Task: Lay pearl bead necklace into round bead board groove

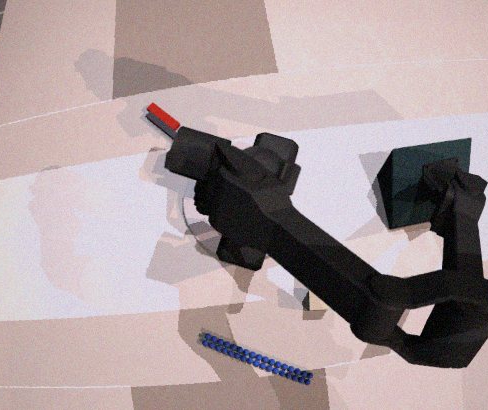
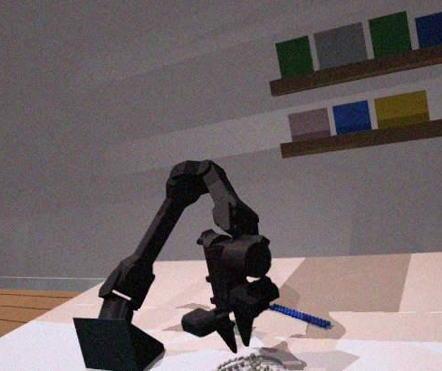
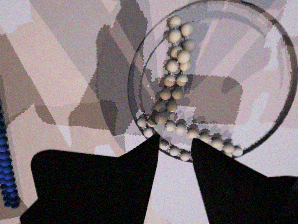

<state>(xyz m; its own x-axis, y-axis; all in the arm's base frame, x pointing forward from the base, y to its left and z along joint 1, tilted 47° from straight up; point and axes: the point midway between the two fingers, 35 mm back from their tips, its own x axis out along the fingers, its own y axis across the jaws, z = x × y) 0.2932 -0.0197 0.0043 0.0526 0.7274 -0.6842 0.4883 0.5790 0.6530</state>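
The round bead board lies 20 mm ahead of my gripper tip, 40 mm to the right of it and 30 mm below it. The rest, counted from my gripper tip: small beige cube 60 mm behind, 150 mm to the left, 20 mm below; grey block 130 mm ahead, 210 mm to the right, 30 mm below.
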